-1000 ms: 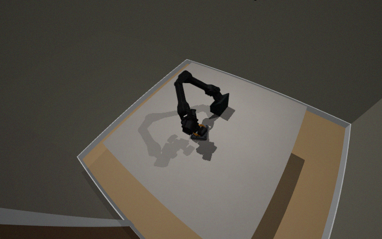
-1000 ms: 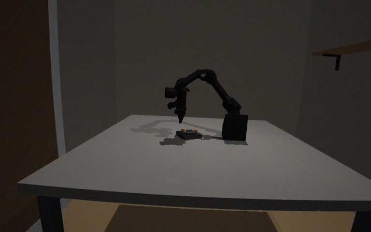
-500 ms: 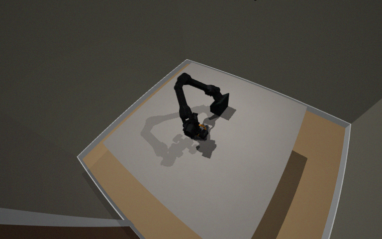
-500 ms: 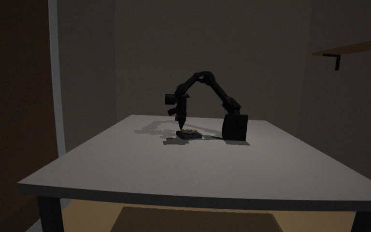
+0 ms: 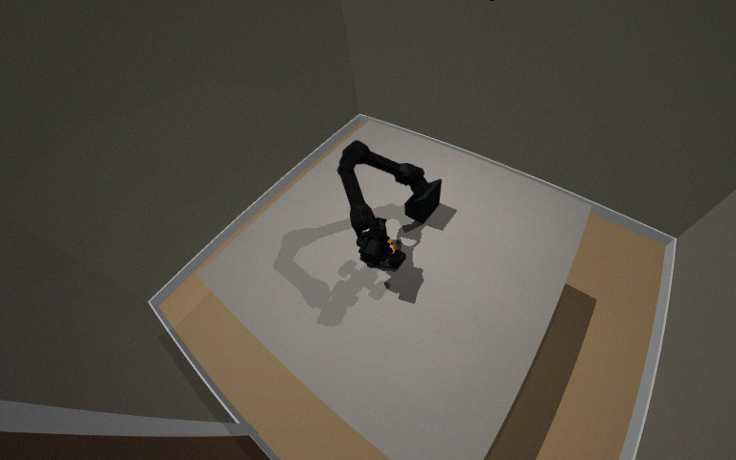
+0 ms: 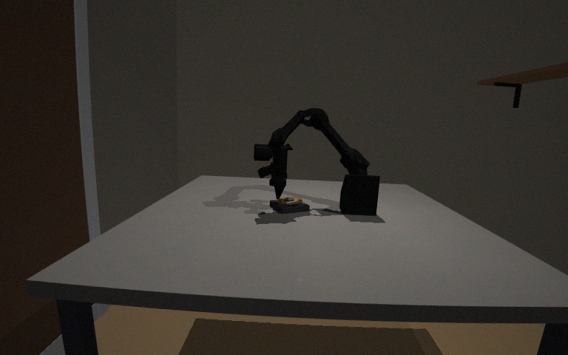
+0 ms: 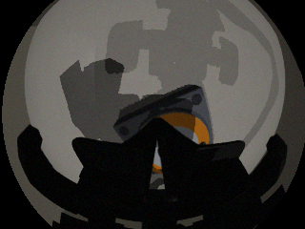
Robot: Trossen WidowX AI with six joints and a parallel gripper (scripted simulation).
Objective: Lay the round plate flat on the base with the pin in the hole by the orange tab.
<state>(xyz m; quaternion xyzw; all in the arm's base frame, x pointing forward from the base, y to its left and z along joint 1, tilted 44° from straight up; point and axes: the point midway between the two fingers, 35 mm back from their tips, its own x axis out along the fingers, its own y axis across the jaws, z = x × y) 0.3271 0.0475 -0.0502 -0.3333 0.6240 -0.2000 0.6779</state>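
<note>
My gripper tip is now 30 mm past the round plate, 10 mm to the left of it and 10 mm above it.
</note>
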